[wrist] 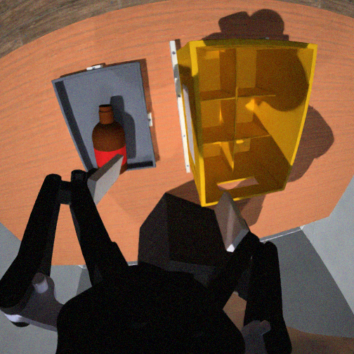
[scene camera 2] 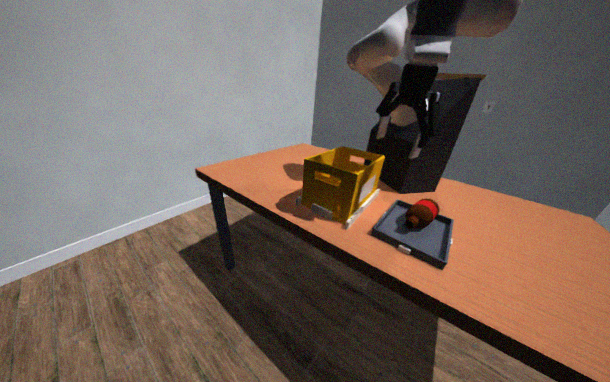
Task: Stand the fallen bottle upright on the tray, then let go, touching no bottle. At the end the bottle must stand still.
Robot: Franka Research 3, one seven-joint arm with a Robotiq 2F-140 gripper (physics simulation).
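The brown bottle with a red band [scene camera 2: 423, 212] [wrist: 111, 137] lies on its side in the shallow grey tray [scene camera 2: 425, 246] [wrist: 82, 92]. In the wrist view its neck points to the top of the picture, and its base end is partly hidden by the left fingertip. In the scene view the neck points toward the table's near edge. My gripper [scene camera 2: 399, 138] [wrist: 171, 184] is open with nothing between its fingers. It hangs well above the table, behind the crate and tray in the scene view.
A yellow crate with inner dividers [scene camera 2: 325, 194] [wrist: 199, 150] stands beside the tray, with white strips [scene camera 2: 356, 216] [wrist: 179, 100] along its base. A large dark box [scene camera 2: 452, 120] [wrist: 192, 225] stands behind them. The wooden table [scene camera 2: 520, 250] [wrist: 30, 130] carries crate and tray.
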